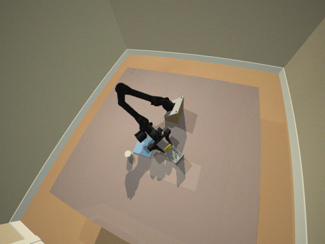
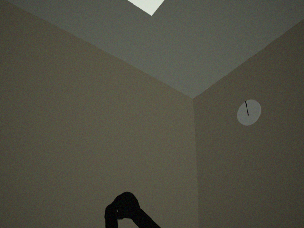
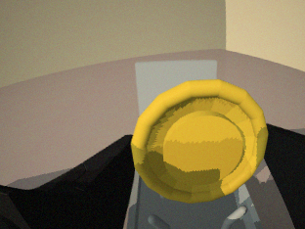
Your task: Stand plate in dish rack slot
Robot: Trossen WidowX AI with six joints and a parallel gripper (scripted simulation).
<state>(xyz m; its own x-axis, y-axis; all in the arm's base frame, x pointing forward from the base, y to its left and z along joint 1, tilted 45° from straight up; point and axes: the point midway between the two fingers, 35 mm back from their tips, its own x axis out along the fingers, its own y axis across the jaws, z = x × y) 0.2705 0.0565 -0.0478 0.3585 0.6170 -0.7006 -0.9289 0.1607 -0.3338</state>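
Right now my gripper tip is 4 cm above the grey dish rack, 2 cm to the right of it and 1 cm short of it. From my gripper tip the other things lie so: light blue mat 17 cm to the right, 6 cm below, 3 cm ahead; yellow plate 1 cm to the right; cream cup 24 cm to the right, 14 cm ahead, 4 cm below.
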